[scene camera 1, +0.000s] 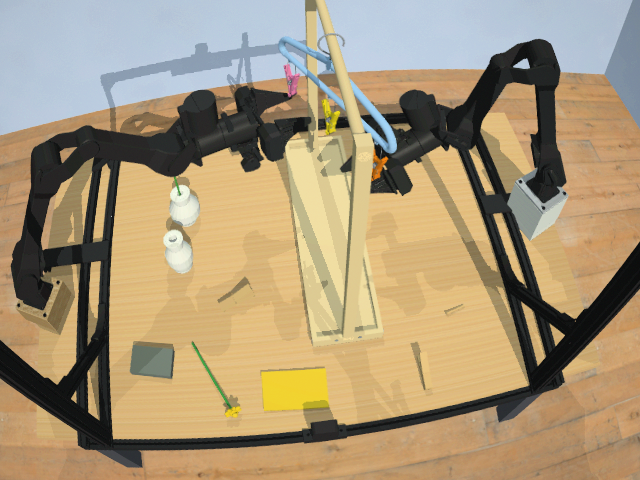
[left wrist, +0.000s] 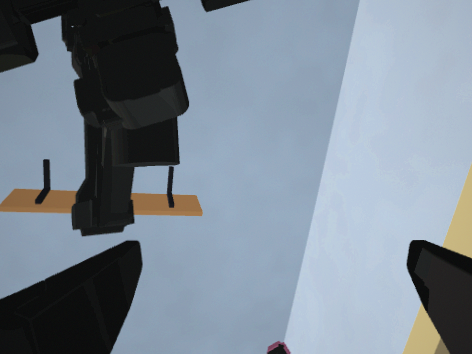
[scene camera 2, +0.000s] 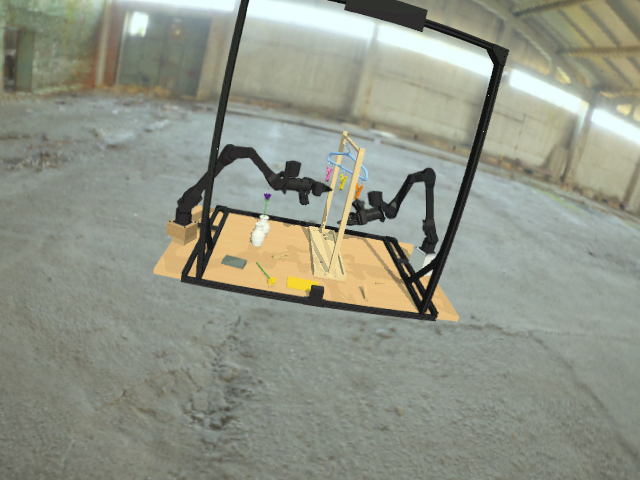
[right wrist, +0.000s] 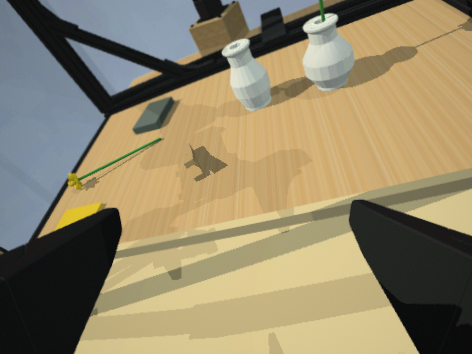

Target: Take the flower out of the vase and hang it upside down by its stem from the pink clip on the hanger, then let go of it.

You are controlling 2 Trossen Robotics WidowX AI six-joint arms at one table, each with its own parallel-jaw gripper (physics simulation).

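Frame: origin at the left arm's base, x left, y down, z back, level; metres.
Where they show: left gripper, fingertip midpoint: [scene camera 1: 301, 107] [left wrist: 273, 253] [scene camera 2: 328, 188]; right gripper, fingertip midpoint: [scene camera 1: 347, 181] [scene camera 2: 339, 222] [right wrist: 237, 215]; left arm's base, origin of the base link: [scene camera 1: 38, 294] [scene camera 2: 182, 222] [right wrist: 213, 14]; right arm's base, origin of the base link: [scene camera 1: 542, 188] [scene camera 2: 427, 250].
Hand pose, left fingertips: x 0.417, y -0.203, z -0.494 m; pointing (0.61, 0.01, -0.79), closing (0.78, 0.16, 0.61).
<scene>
Things, the pixels of their centre, and the offset from my left fingertips. "*": a spot on its surface instead.
- purple flower, surface spot: [scene camera 2: 266, 196] * dx -0.113, dy +0.088, dz +0.247 m
- farther white vase, body centre: [right wrist: 326, 53] [scene camera 1: 183, 206] [scene camera 2: 262, 225] dx -0.107, dy +0.233, dz +0.241 m
- pink clip, body centre: [scene camera 1: 290, 76] [scene camera 2: 328, 171] dx +0.000, dy -0.076, dz +0.017 m
- blue hanger, surface spot: [scene camera 1: 391, 140] [scene camera 2: 366, 173] * dx -0.191, dy -0.152, dz -0.181 m
- wooden rack, body centre: [scene camera 1: 329, 145] [scene camera 2: 338, 197] dx -0.077, dy +0.009, dz -0.070 m
- second white vase, body centre: [right wrist: 247, 76] [scene camera 1: 177, 251] [scene camera 2: 258, 234] dx -0.221, dy +0.230, dz +0.210 m
- lying yellow flower, surface spot: [scene camera 1: 232, 411] [right wrist: 71, 179] [scene camera 2: 272, 279] * dx -0.511, dy +0.255, dz +0.012 m
- grey-green block, body centre: [scene camera 1: 152, 361] [right wrist: 154, 115] [scene camera 2: 234, 261] dx -0.456, dy +0.272, dz +0.201 m
- yellow sheet, body centre: [scene camera 1: 294, 390] [scene camera 2: 302, 284] dx -0.432, dy +0.276, dz -0.086 m
A purple flower [scene camera 2: 266, 196] stands by its green stem [scene camera 1: 177, 186] [right wrist: 321, 9] in the farther white vase [scene camera 1: 184, 208] [scene camera 2: 265, 226] [right wrist: 328, 59]; the left arm hides its head in scene camera 1. The pink clip [scene camera 1: 291, 80] [scene camera 2: 328, 174] [left wrist: 278, 348] hangs from the left end of the blue hanger [scene camera 1: 391, 140] [scene camera 2: 366, 170]. My left gripper [scene camera 1: 301, 109] [scene camera 2: 328, 189] [left wrist: 273, 253] is open and empty, close by and a little below the pink clip. My right gripper [scene camera 1: 356, 179] [right wrist: 237, 215] is open and empty near the rack, below the orange clip, partly hidden by the post.
The wooden rack [scene camera 1: 355, 242] [scene camera 2: 347, 209] stands mid-table. A second white vase [scene camera 1: 178, 255] [scene camera 2: 257, 236] [right wrist: 251, 81], a lying yellow flower [scene camera 1: 232, 411] [scene camera 2: 271, 281] [right wrist: 75, 181], a grey-green block [scene camera 1: 152, 360] and a yellow sheet [scene camera 1: 294, 388] are on the table. Yellow [scene camera 1: 330, 117] and orange clips [scene camera 1: 379, 165] hang too.
</scene>
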